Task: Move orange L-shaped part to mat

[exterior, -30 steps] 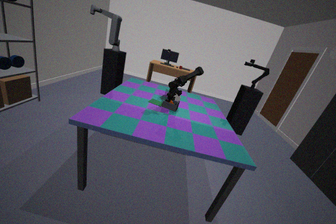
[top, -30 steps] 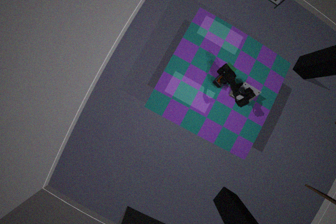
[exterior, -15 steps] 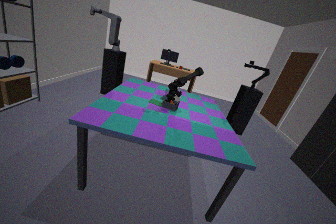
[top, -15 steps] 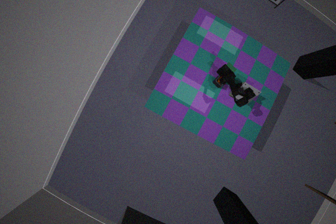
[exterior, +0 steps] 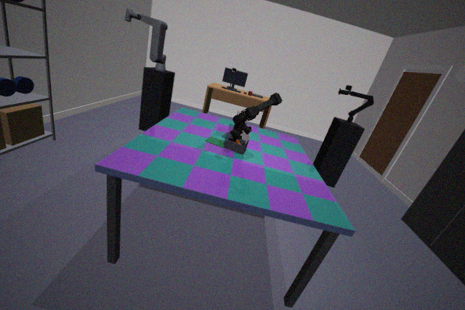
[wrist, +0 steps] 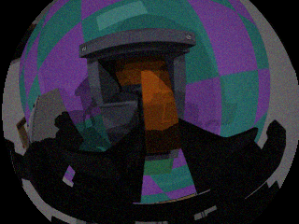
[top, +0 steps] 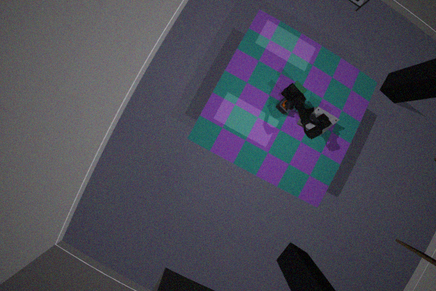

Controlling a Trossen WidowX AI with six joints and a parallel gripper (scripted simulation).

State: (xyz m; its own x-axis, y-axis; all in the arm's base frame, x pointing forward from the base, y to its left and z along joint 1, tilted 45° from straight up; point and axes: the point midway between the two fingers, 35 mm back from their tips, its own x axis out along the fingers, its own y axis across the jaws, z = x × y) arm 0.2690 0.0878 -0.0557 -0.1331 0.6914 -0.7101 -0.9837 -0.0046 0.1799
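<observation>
My gripper tip is now 40 mm past the green mat, 140 mm to the left of it and 80 mm above it. The rest, counted from my gripper tip: orange L-shaped part 10 mm behind, 30 mm to the left, 30 mm below.
</observation>
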